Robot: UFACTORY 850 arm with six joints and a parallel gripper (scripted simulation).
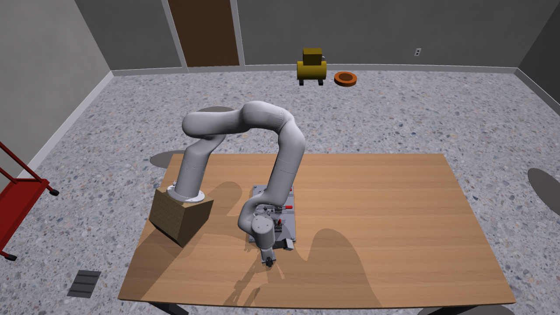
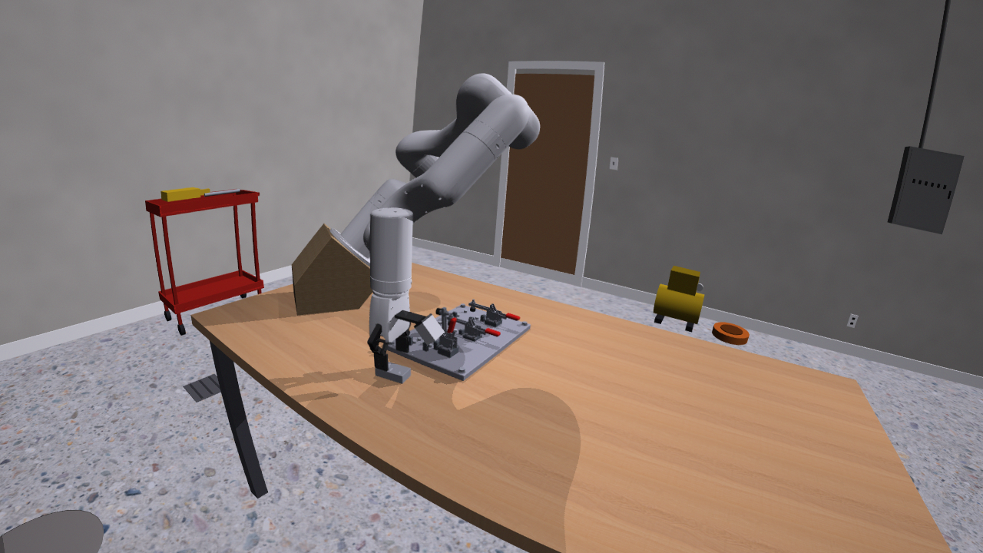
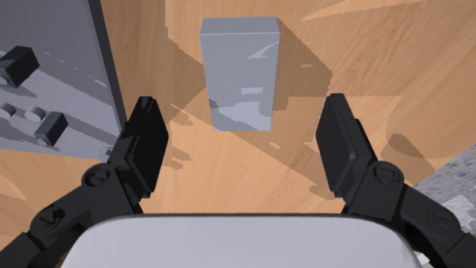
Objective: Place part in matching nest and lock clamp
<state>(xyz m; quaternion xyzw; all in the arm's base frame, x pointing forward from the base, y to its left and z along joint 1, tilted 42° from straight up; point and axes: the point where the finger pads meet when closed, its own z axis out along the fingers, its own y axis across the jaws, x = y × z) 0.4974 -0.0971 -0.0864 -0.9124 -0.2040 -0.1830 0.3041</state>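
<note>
Now: the grey block part 4 cm below my hand. From my hand the other things lie so: grey fixture plate 6 cm behind, 25 cm to the left, 4 cm below.
</note>
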